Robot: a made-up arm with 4 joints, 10 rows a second.
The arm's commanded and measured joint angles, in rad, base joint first. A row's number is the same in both.
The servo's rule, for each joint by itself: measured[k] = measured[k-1] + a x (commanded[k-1-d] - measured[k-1]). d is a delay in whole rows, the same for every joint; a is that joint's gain. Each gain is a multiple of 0.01, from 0.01 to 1. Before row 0 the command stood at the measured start. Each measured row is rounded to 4 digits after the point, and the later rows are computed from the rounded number. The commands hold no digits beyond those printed.
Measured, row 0:
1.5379 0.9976 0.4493 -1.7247
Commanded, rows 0 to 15:
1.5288 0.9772 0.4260 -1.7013
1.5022 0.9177 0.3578 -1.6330
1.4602 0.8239 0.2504 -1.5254
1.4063 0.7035 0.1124 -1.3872
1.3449 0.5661 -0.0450 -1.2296
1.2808 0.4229 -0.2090 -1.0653
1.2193 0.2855 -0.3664 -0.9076
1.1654 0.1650 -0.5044 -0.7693
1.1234 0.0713 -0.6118 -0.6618
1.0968 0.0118 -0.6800 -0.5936
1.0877 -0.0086 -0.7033 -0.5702
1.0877 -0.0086 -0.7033 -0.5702
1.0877 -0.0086 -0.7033 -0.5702
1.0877 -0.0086 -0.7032 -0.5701
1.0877 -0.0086 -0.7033 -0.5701
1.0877 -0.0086 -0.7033 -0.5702
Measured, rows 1 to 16:
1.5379 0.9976 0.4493 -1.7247
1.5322 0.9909 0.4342 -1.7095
1.5133 0.9667 0.3845 -1.6598
1.4798 0.9196 0.2973 -1.5724
1.4335 0.8483 0.1771 -1.4520
1.3777 0.7552 0.0327 -1.3074
1.3167 0.6455 -0.1244 -1.1500
1.2553 0.5267 -0.2817 -0.9924
1.1987 0.4073 -0.4265 -0.8474
1.1513 0.2964 -0.5469 -0.7268
1.1170 0.2025 -0.6334 -0.6402
1.0985 0.1328 -0.6788 -0.5947
1.0917 0.0861 -0.6947 -0.5788
1.0892 0.0548 -0.7003 -0.5732
1.0883 0.0339 -0.7022 -0.5712
1.0879 0.0199 -0.7029 -0.5705
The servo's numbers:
d 1
a 0.63 0.33 0.65 0.65

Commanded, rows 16 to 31:
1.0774 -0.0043 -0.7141 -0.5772
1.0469 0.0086 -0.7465 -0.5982
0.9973 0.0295 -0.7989 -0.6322
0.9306 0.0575 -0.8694 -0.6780
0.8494 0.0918 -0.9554 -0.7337
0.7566 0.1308 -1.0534 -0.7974
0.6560 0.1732 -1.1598 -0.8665
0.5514 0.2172 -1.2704 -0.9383
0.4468 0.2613 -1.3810 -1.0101
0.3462 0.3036 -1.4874 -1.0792
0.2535 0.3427 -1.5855 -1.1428
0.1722 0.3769 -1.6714 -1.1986
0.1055 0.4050 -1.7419 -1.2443
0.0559 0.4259 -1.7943 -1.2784
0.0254 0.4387 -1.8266 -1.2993
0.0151 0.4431 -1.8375 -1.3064
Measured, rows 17 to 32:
1.0878 0.0105 -0.7032 -0.5703
1.0812 0.0056 -0.7103 -0.5748
1.0596 0.0066 -0.7338 -0.5900
1.0204 0.0142 -0.7761 -0.6174
0.9638 0.0285 -0.8367 -0.6568
0.8917 0.0494 -0.9139 -0.7068
0.8066 0.0763 -1.0046 -0.7657
0.7117 0.1083 -1.1055 -0.8312
0.6107 0.1442 -1.2127 -0.9008
0.5074 0.1828 -1.3221 -0.9718
0.4058 0.2227 -1.4295 -1.0416
0.3099 0.2623 -1.5309 -1.1074
0.2231 0.3001 -1.6222 -1.1667
0.1490 0.3347 -1.7000 -1.2171
0.0903 0.3648 -1.7613 -1.2569
0.0494 0.3892 -1.8037 -1.2845

